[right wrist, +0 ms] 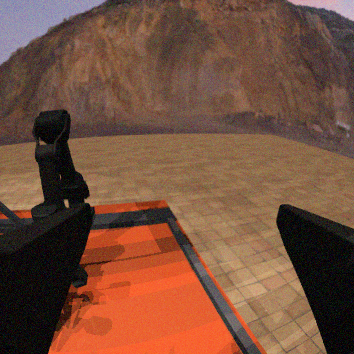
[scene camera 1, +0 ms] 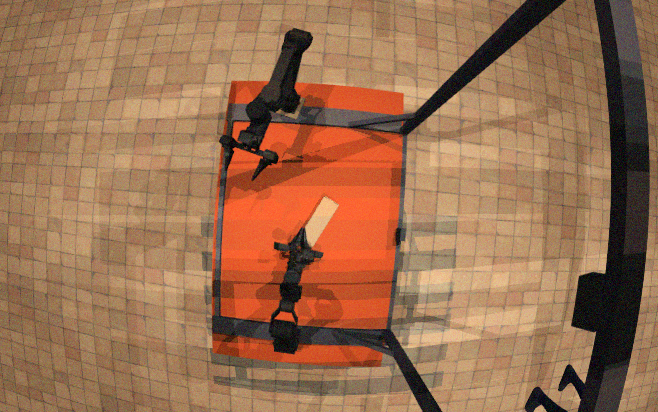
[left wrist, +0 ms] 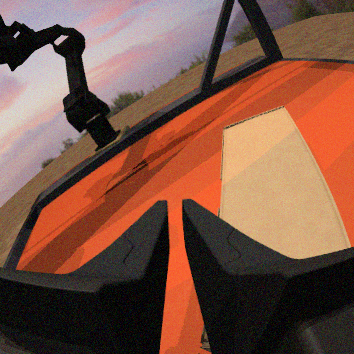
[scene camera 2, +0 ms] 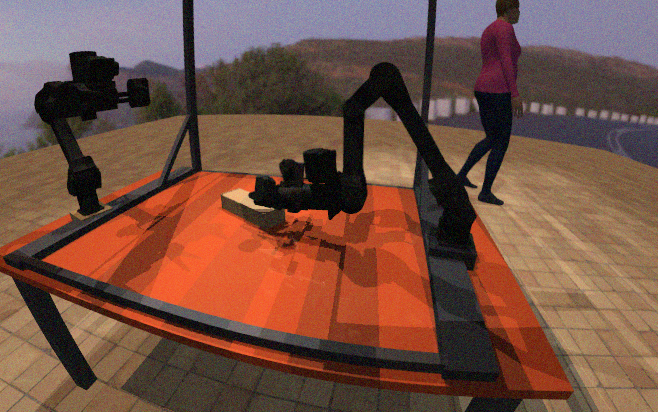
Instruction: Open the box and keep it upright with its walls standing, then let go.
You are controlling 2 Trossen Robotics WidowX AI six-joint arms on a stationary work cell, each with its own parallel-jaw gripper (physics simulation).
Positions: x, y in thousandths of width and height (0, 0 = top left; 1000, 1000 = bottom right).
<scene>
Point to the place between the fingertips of my right gripper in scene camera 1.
At 362, 426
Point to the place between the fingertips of my left gripper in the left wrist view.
493, 589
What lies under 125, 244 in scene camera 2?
My right gripper.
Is my left gripper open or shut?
Shut.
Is my right gripper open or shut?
Open.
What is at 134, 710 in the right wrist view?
My right gripper.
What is my right gripper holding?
Nothing.
</scene>
